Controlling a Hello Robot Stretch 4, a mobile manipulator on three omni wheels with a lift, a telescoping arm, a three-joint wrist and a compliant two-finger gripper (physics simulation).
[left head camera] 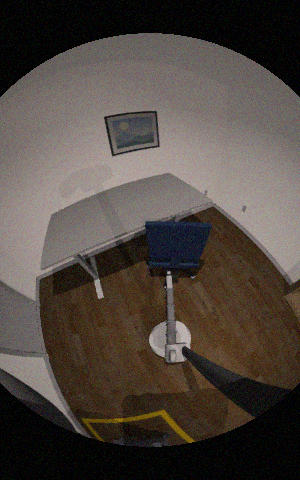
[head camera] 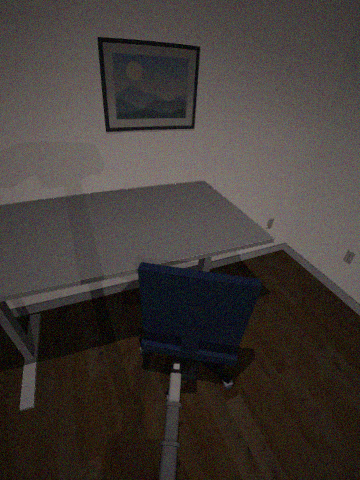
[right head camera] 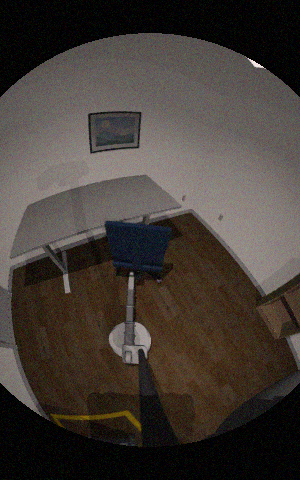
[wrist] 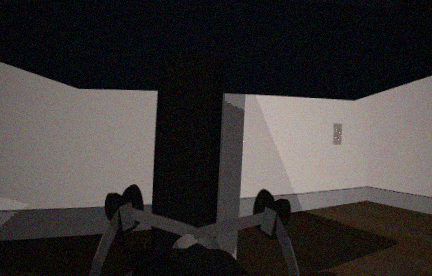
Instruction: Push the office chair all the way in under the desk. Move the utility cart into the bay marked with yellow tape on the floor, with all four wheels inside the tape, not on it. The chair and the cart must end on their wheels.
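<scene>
The blue office chair stands upright at the front edge of the grey desk, its backrest toward me. In the wrist view, the dark seat underside fills the top and the black column stands beyond my fingers. My gripper is open, with its fingertips apart on either side of the column's line; contact is unclear. The chair hides it in the head view. Yellow tape shows at the bottom of both side views. A dim shape lies inside it; I cannot tell whether it is the cart.
My arm reaches forward to below the chair back. A desk leg with a white foot stands left of the chair. A brown wooden cabinet is at the right. Walls stand behind the desk and to the right.
</scene>
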